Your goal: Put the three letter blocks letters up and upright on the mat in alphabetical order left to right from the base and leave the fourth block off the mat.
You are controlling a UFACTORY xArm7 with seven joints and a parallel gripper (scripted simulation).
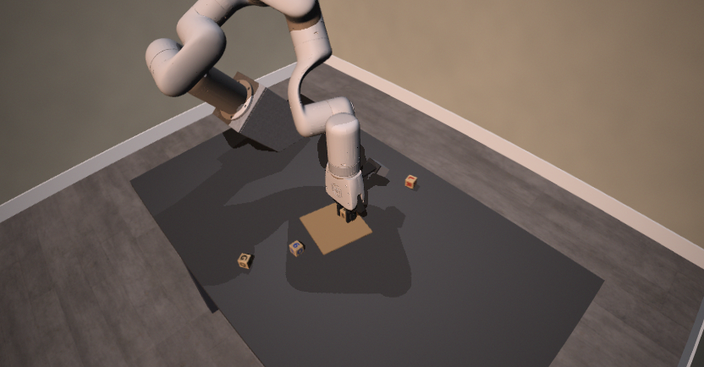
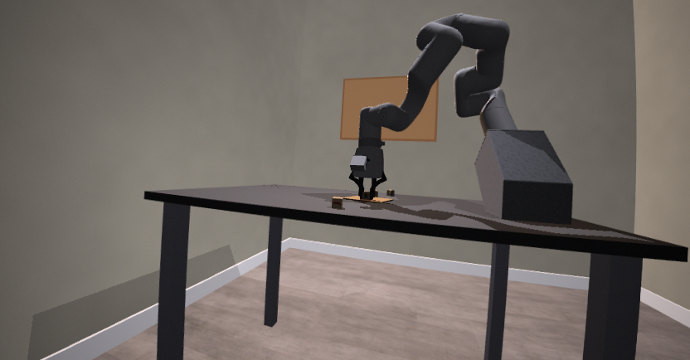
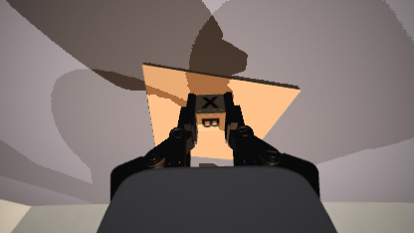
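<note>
The tan mat lies 40 mm to the right of my hand and 20 mm below it.
</note>
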